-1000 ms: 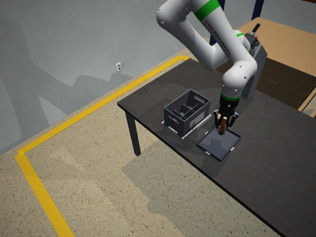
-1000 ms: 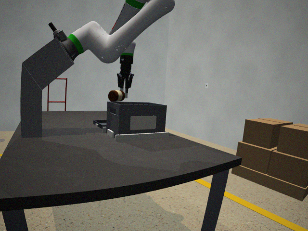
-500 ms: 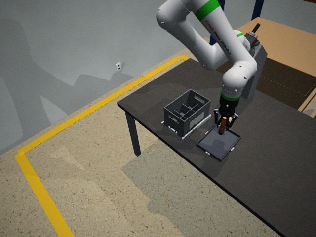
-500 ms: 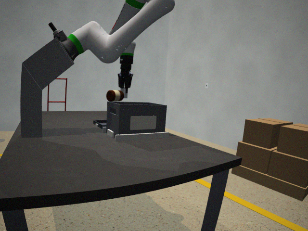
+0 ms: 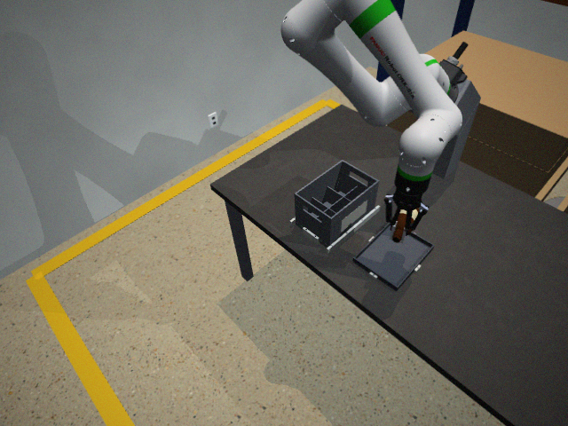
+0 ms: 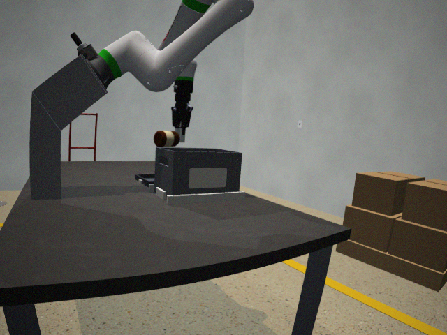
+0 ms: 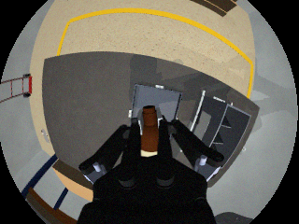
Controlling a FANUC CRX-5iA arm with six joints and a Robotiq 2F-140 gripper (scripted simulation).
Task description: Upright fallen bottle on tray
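My hand is 5 cm past the brown bottle, 3 cm to the left of it and 2 cm above it. From my hand the other things lie so: dark crate (32 cm to the right, 14 cm below, 1 cm ahead); dark tray (21 cm below, 6 cm behind, 4 cm to the right).
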